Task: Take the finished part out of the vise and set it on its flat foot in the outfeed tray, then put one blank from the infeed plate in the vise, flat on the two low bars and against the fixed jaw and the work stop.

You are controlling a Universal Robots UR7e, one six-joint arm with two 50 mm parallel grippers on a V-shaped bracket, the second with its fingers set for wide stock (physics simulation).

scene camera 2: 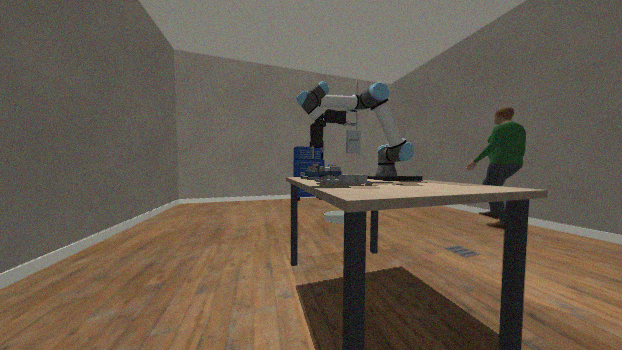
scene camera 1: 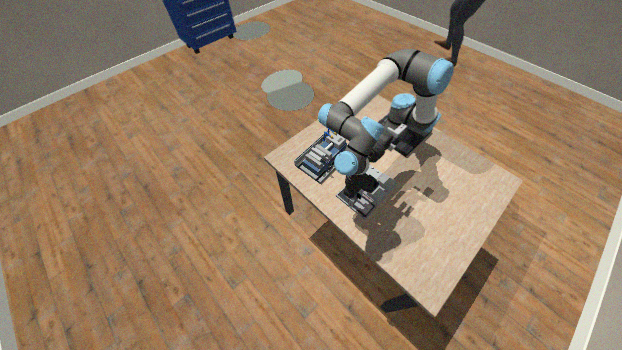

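Pixels of known places: hand at its tool point: (scene camera 2: 317, 155) (scene camera 1: 355, 199); arm's base at its link origin: (scene camera 2: 386, 176) (scene camera 1: 394, 129).
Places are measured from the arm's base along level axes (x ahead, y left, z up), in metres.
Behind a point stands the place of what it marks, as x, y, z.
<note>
The vise (scene camera 1: 320, 153) @[0.523, -0.083, 0.092], with pale bars over a blue body, sits in a dark-rimmed pan near the table's left corner; what it holds is too small to tell. The dark outfeed tray (scene camera 1: 366, 214) @[0.534, 0.286, -0.005] lies to its right in scene camera 1, with pale pieces in it. The grey infeed plate (scene camera 1: 384, 181) @[0.345, 0.224, 0.022] adjoins the tray and is partly covered by the arm. My downward gripper (scene camera 1: 357, 200) @[0.589, 0.236, 0.132] (scene camera 2: 316, 152) @[0.589, 0.236, 0.132] hangs low over the tray; whether its fingers are open or hold a part cannot be made out. The second gripper (scene camera 1: 399, 131) (scene camera 2: 352, 117) points sideways toward the arm's base, its fingers apart.
The robot's base (scene camera 1: 406, 142) @[0.032, 0.118, 0.005] (scene camera 2: 386, 170) @[0.035, 0.054, 0.044] stands at the back of the wooden table (scene camera 1: 465, 200) @[0.076, 0.552, -0.023] (scene camera 2: 425, 192) @[0.284, 0.666, -0.023]. A person in green (scene camera 2: 507, 145) stands behind the table. A blue cabinet (scene camera 1: 202, 20) (scene camera 2: 305, 165) and a hanging grey box (scene camera 2: 353, 142) are farther back.
</note>
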